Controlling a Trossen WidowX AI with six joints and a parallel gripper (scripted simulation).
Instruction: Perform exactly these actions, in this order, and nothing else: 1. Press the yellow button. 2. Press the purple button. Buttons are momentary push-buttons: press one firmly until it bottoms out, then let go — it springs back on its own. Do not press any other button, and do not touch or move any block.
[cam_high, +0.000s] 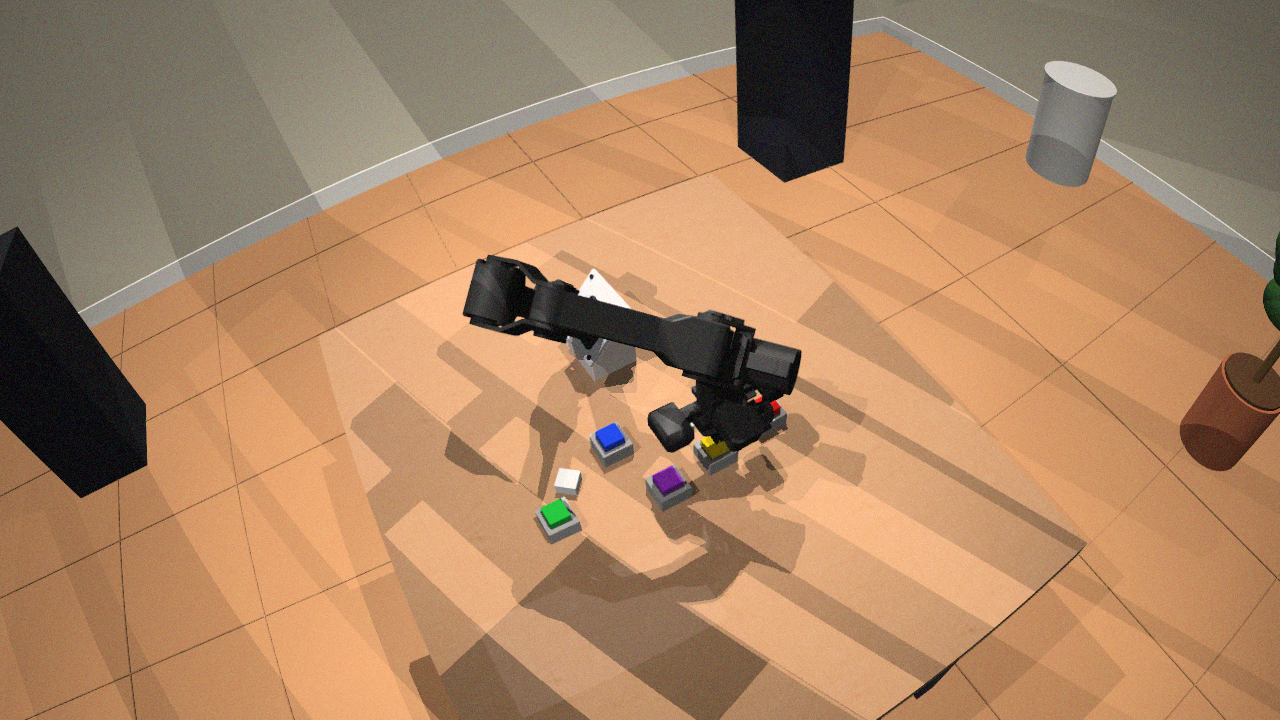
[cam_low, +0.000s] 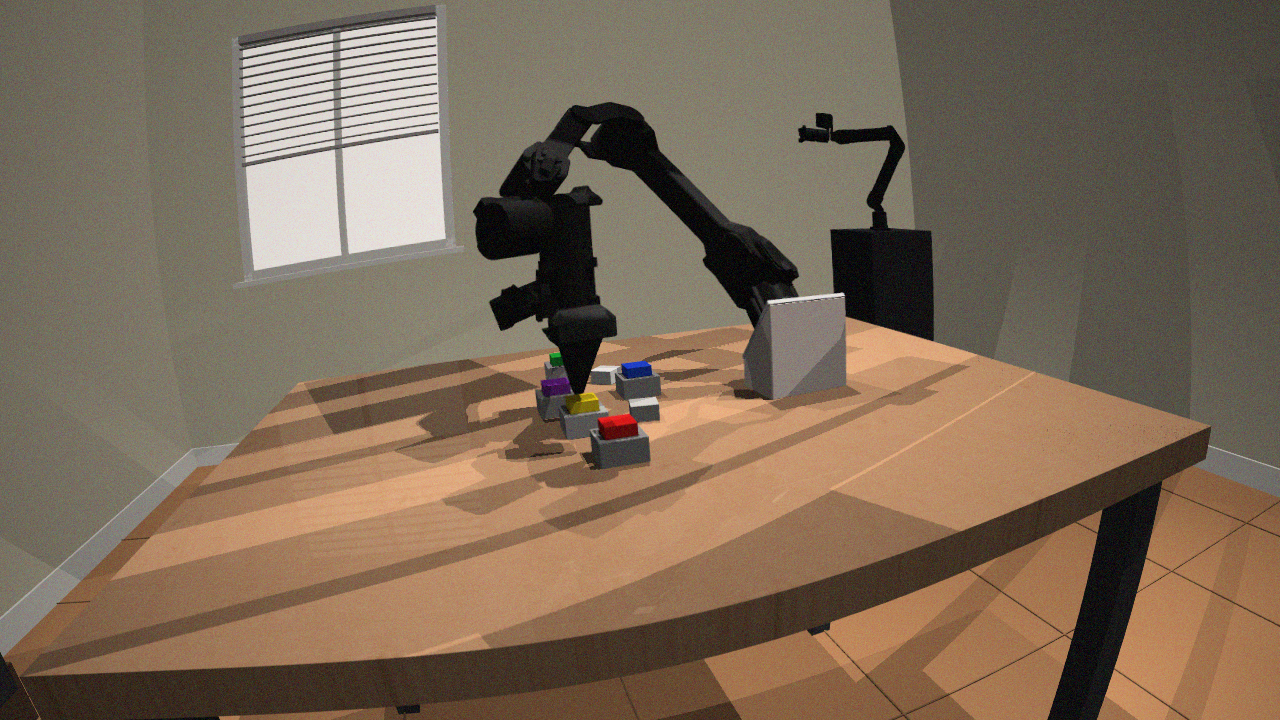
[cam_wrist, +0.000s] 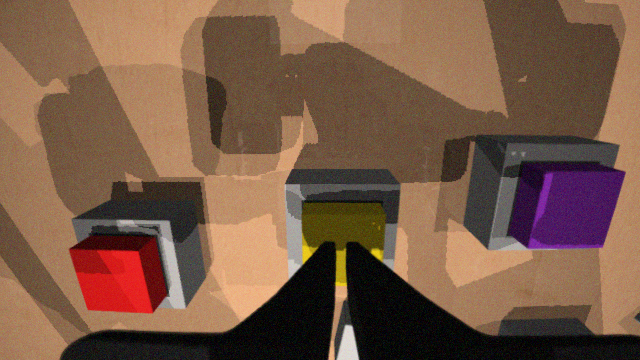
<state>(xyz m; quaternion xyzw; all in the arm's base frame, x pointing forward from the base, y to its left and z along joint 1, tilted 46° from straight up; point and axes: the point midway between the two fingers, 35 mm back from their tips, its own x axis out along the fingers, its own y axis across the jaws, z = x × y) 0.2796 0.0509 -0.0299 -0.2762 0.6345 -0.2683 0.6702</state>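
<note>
Right now the yellow button is 1 cm below my gripper tip. From my gripper tip the other things lie so: purple button 9 cm to the right, 1 cm below, 1 cm ahead; blue button 12 cm to the right, 10 cm behind, 1 cm below; red button 10 cm to the left, 2 cm behind, 1 cm below.
</note>
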